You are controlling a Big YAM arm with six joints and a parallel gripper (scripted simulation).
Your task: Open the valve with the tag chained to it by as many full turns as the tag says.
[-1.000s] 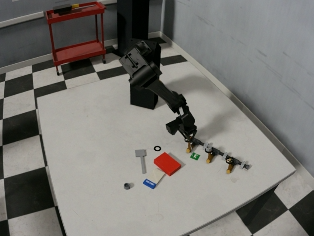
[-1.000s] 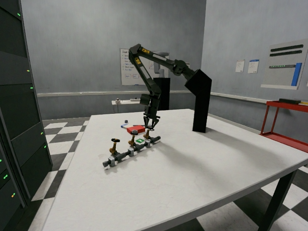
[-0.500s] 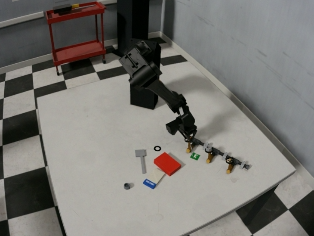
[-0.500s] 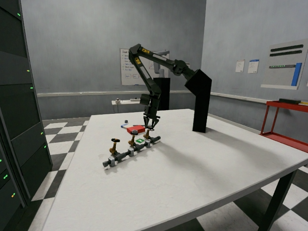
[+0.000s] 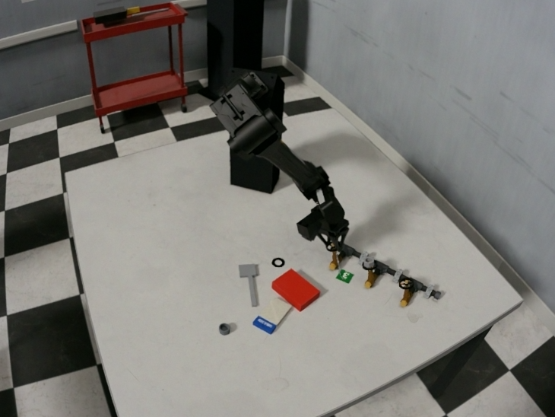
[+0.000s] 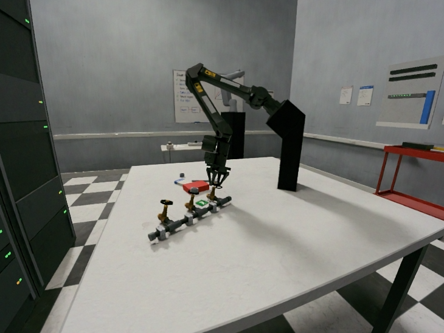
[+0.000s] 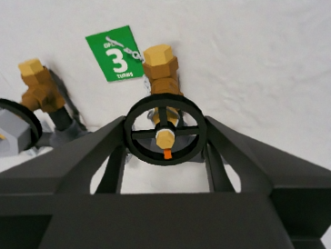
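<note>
The green tag lies 7 cm ahead of my hand, 2 cm to the right of it and 8 cm below it. Round my hand: grey t-shaped tool 13 cm behind, 23 cm to the right, 8 cm below; card 1 cm ahead, 28 cm to the right, 7 cm below; red box 16 cm to the right, 7 cm below.
</note>
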